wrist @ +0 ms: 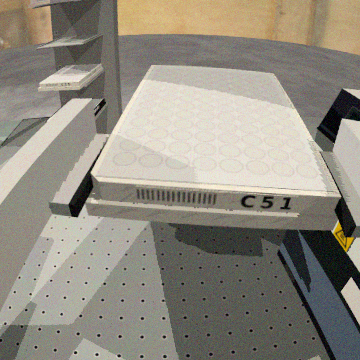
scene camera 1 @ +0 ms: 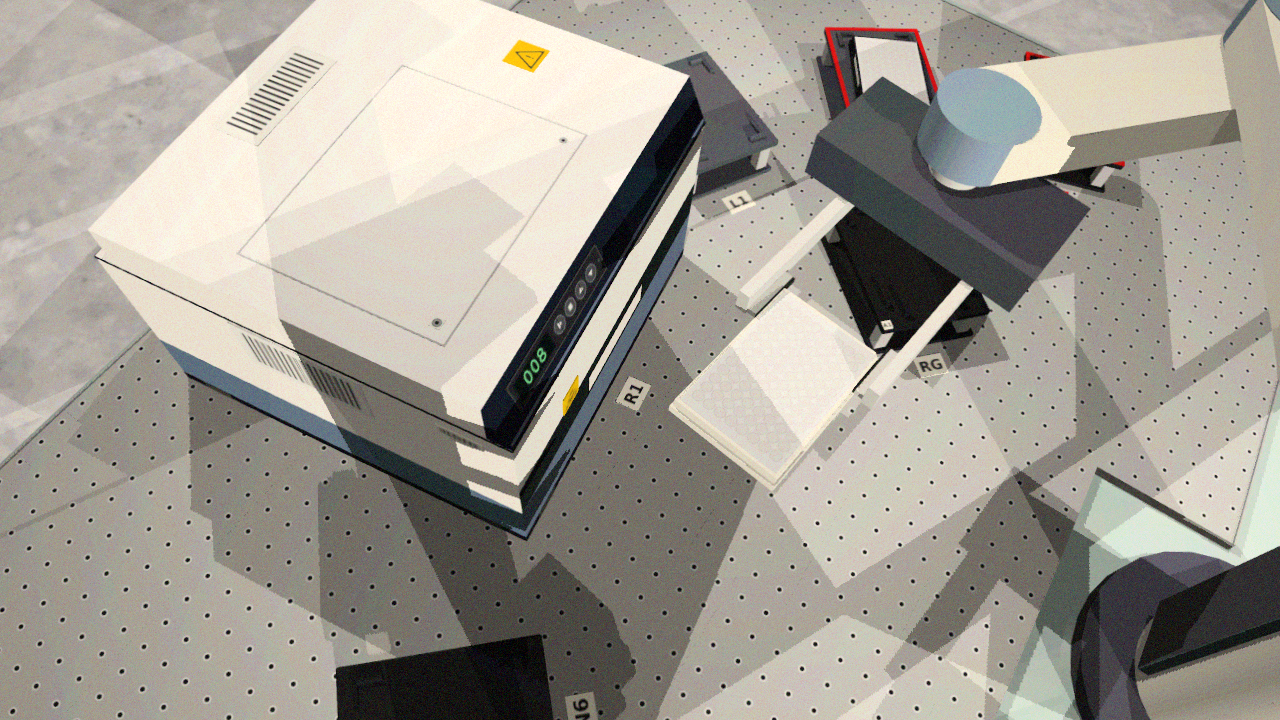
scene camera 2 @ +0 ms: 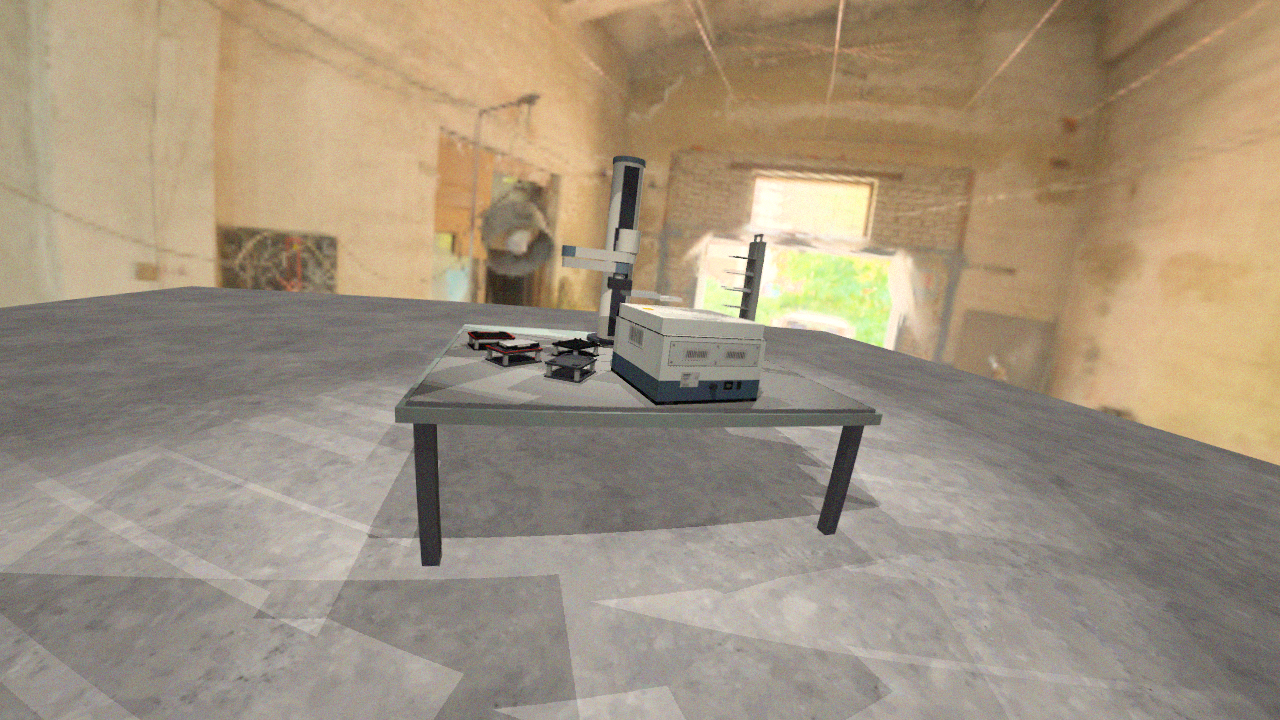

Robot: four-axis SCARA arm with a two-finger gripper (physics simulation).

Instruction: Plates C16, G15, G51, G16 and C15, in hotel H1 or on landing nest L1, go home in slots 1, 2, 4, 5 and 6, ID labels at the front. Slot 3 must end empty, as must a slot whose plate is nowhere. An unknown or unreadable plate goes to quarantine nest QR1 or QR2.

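Frame: origin at the arm's base, x ahead, y left, z up, level; centimetres.
Where they show: gripper, fingertip midpoint: (wrist: 217,126) (scene camera 1: 804,349) (scene camera 2: 658,295); arm's base, origin of the base link: (scene camera 1: 1200,689) (scene camera 2: 610,341).
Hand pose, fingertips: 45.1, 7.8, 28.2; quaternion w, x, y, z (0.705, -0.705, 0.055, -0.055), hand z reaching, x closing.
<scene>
Each offset is from my fingertips to the top centre of the thing, as dx, dy, dz. "spot": to the spot under its first point.
My gripper (scene camera 1: 810,346) (wrist: 217,126) is shut on a white plate {+0.3, +2.8, +0.2} (scene camera 1: 774,385) (scene camera 2: 664,298) (wrist: 210,130), whose front label reads C51. The plate is level and raised above the bench, between the reader device and nest RG. In the wrist view, hotel H1 (wrist: 111,60) (scene camera 2: 754,277) stands at the back left. A white plate {-19.9, +44.5, -9.2} (wrist: 70,77) lies on one of its shelves; its small label looks like C15. The visible part of landing nest L1 {+26.9, -35.8, -21.4} (scene camera 1: 726,120) (scene camera 2: 571,361) bears no plate. A white plate {+10.8, -53.6, -19.9} (scene camera 1: 887,60) lies on red-rimmed nest QR1 {+11.6, -54.9, -21.4} (scene camera 1: 834,53) (scene camera 2: 512,353).
The large white device {+35.1, +0.0, -2.3} (scene camera 1: 358,179) (scene camera 2: 689,353), at label R1, stands left of the gripper and displays 008. Black nest RG {-2.0, -30.9, -21.0} (scene camera 1: 872,268) is below and behind the gripper. Nest QR2 {-9.8, -64.6, -21.4} (scene camera 2: 490,339) is partly hidden by the arm in scene camera 1. Black nest N6 {spot: +11.3, +29.0, -21.9} (scene camera 1: 443,680) is at the lower edge.
</scene>
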